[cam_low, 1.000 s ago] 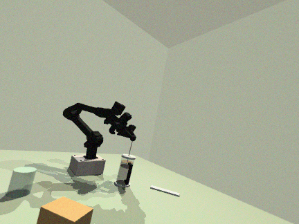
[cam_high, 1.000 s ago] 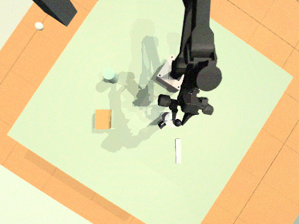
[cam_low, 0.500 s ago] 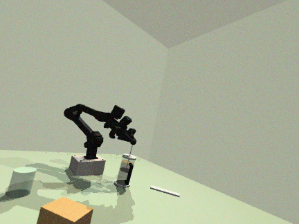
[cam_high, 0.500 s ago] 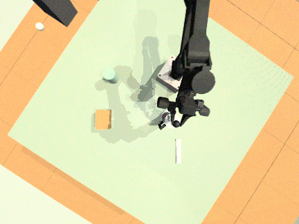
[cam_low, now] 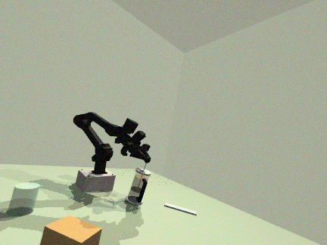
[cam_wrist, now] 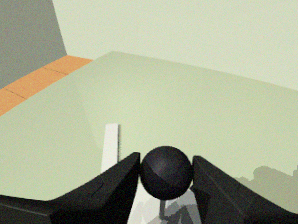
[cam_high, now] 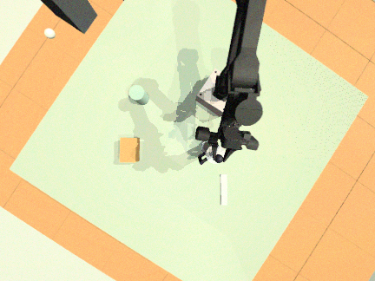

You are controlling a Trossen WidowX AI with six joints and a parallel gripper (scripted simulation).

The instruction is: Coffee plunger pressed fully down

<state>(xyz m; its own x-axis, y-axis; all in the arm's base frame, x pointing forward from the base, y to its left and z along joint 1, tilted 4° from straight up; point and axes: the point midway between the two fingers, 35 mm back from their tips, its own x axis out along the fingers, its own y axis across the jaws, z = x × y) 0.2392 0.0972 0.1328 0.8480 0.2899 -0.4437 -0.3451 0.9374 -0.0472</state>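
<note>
My gripper tip is 1 cm past the coffee press, 1 cm to the left of it and 10 cm above it. From my gripper tip the other things lie so: thin white bar 11 cm ahead, 16 cm to the left, 20 cm below; then orange block 16 cm ahead, 33 cm to the right, 18 cm below.
</note>
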